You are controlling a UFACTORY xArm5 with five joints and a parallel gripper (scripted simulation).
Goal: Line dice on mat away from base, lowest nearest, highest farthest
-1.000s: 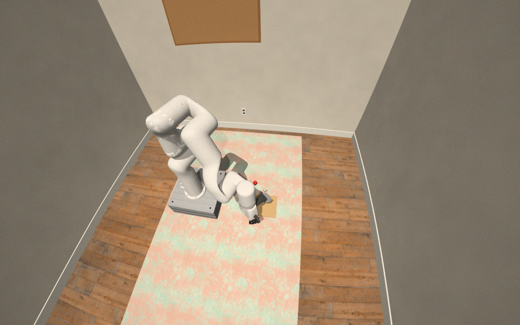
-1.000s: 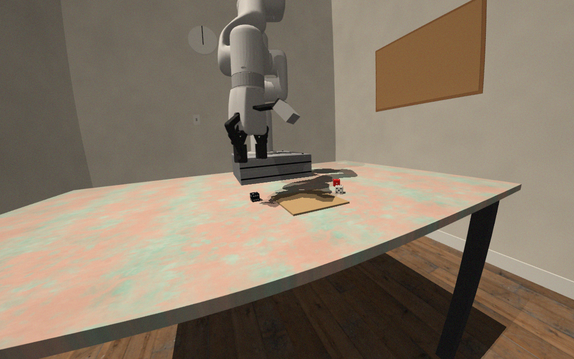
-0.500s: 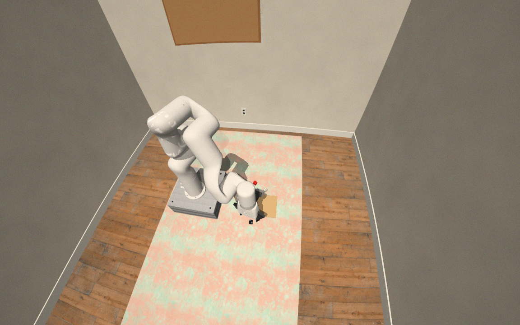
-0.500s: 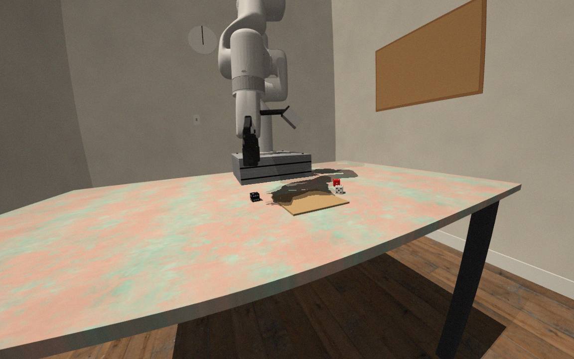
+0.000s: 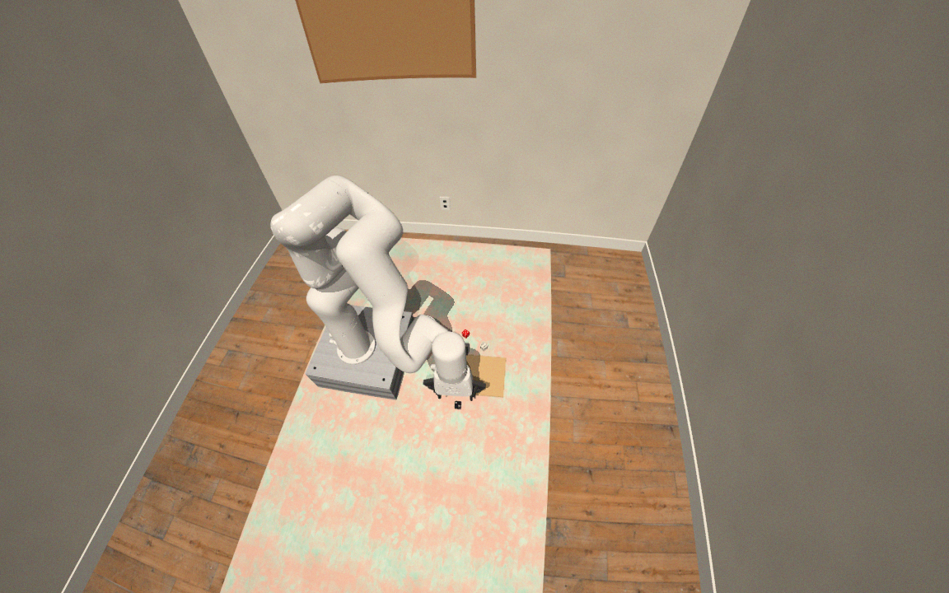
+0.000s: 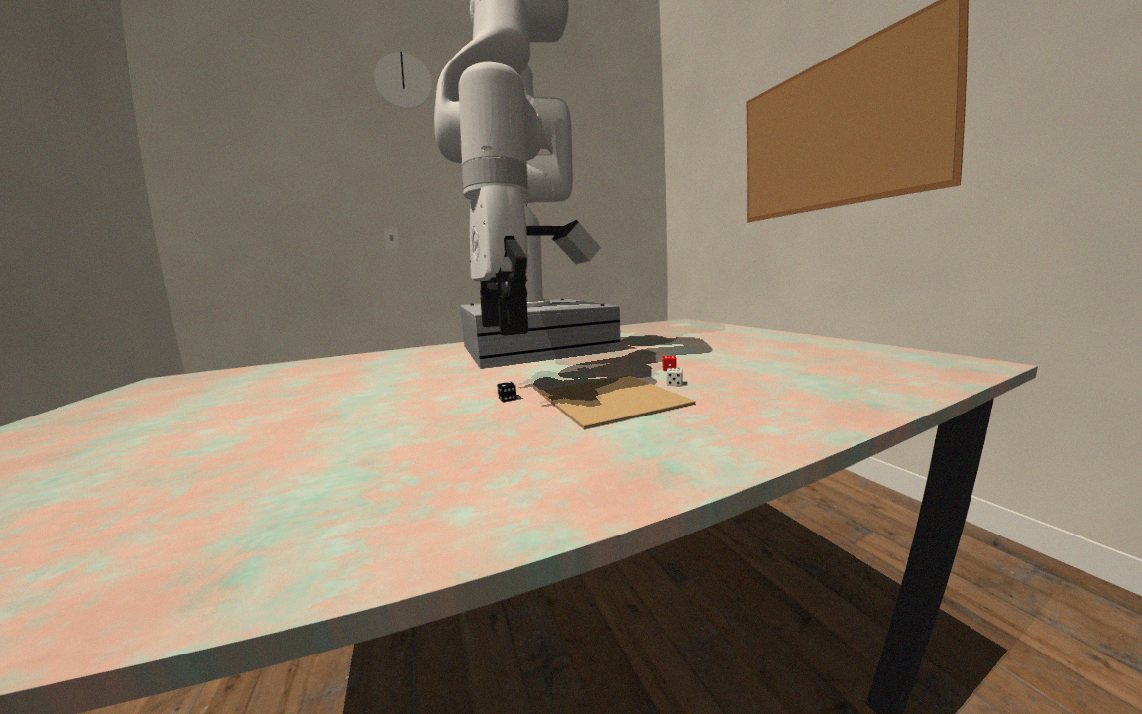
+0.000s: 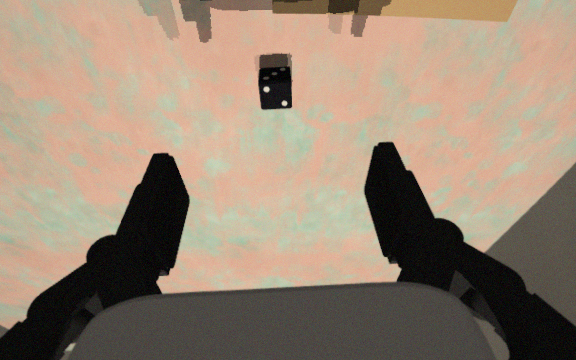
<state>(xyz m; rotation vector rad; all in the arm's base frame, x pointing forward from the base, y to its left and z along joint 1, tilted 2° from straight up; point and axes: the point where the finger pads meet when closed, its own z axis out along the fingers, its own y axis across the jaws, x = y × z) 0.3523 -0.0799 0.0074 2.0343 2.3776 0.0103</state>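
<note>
Right now the black die is 90 mm below my hand. From my hand the other things lie so: red die (40 mm behind, 260 mm to the left, 90 mm below); white die (40 mm ahead, 220 mm to the left, 90 mm below); tan mat (60 mm ahead, 120 mm to the left, 100 mm below).
</note>
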